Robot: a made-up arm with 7 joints.
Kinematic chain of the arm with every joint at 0, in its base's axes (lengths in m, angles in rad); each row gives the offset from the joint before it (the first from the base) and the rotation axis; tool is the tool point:
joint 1: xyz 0 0 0 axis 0 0.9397 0.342
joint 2: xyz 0 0 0 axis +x
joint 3: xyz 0 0 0 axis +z
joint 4: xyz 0.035 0 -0.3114 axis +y
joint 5: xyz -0.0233 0 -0.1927 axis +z
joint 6: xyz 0 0 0 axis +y
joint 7: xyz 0 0 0 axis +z
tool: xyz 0 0 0
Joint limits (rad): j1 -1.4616..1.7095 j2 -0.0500..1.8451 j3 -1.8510..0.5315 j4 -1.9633..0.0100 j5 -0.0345..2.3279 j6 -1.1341..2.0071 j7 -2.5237..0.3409
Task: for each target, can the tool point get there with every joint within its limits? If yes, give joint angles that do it. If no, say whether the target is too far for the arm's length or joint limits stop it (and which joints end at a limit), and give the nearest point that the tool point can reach.
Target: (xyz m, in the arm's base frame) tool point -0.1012 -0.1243 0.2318
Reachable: no: joint limits stop it (at a limit: joint 1, joint 3, joint 4) | nearest point -0.3120 -0.1199 0.0687 | short by 0.267 m
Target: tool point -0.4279 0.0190 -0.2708
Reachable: yes | joints 1.1165 0.3224 -0.9207 -0.3395 0.2875 -0.8618 -1.9971
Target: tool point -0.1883 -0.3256 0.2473
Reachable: no: joint limits stop it (at a limit: joint 1, joint 3) | nearest point -0.2367 -0.2527 0.0096 | short by 0.253 m
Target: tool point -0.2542 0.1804 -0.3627
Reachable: yes | joints 0.7804 0.7581 -0.9490 -0.9344 0.5717 0.3803 -0.2987
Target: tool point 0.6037 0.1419 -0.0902
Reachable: no: too far | nearest point 0.4889 0.1149 -0.0730 | short by 0.119 m
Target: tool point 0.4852 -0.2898 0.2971
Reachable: no: too far | nearest point 0.3803 -0.1902 0.1161 | short by 0.232 m
